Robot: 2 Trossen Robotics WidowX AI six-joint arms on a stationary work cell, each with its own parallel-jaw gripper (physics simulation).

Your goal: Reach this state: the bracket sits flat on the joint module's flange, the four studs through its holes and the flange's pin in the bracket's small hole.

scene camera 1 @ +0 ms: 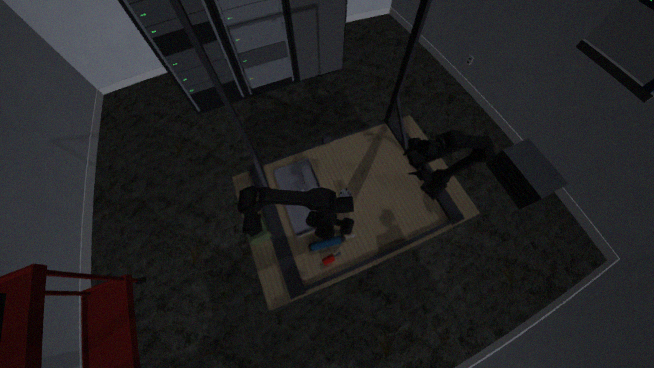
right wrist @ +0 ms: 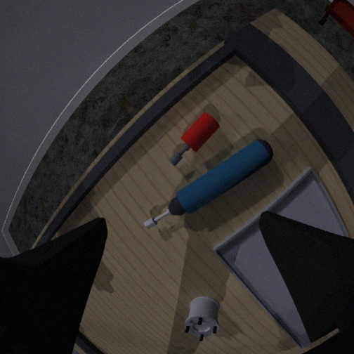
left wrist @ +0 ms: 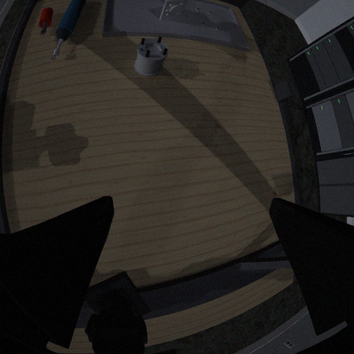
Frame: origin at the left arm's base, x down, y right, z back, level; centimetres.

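Where they show: left gripper, fingertip midpoint: (scene camera 1: pixel 406 164); left arm's base, link origin: (scene camera 1: pixel 433 186); right arm's base, link origin: (scene camera 1: pixel 254 228).
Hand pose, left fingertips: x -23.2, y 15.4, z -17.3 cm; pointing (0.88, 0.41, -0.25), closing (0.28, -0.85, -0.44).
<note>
Things, the pixels of their top centre, and the offset from my left fingertips. "pt": a spot on its surface instead.
- joint module, top centre: (scene camera 1: pixel 345 193) dx +18.5, dy +12.6, dz -25.1 cm
- grey tray, top centre: (scene camera 1: pixel 302 194) dx +24.3, dy +28.8, dz -41.7 cm
- blue power screwdriver, surface spot: (scene camera 1: pixel 326 244) pt dx +22.0, dy -0.8, dz -49.4 cm
- red-handled tool, top centre: (scene camera 1: pixel 332 257) dx +22.5, dy -7.2, dz -51.3 cm
- green object, surface spot: (scene camera 1: pixel 261 234) pt dx +15.8, dy +21.8, dz -71.0 cm
The joint module (scene camera 1: pixel 344 193) (left wrist: pixel 150 62) (right wrist: pixel 204 308) is a short pale cylinder standing on the wooden table beside the tray, its flange up with four dark studs. The flange's pin cannot be told. The bracket (left wrist: pixel 175 9) lies in the grey tray (scene camera 1: pixel 296 172) (left wrist: pixel 120 25) (right wrist: pixel 250 257), apart from the module and cut by the left wrist view's top edge. My right finger covers part of the tray in the right wrist view. My left gripper (scene camera 1: pixel 407 163) (left wrist: pixel 195 206) is open and empty at the table's right side. My right gripper (scene camera 1: pixel 334 226) (right wrist: pixel 185 224) is open and empty above the tray's front end.
A blue power screwdriver (scene camera 1: pixel 326 244) (left wrist: pixel 71 19) (right wrist: pixel 223 175) and a red-handled tool (scene camera 1: pixel 328 260) (left wrist: pixel 46 17) (right wrist: pixel 200 131) lie in front of the tray. Small pale dots show in the tray beside the bracket. Dark frame posts rise from the table. A green object (scene camera 1: pixel 261 234) is at the left edge.
</note>
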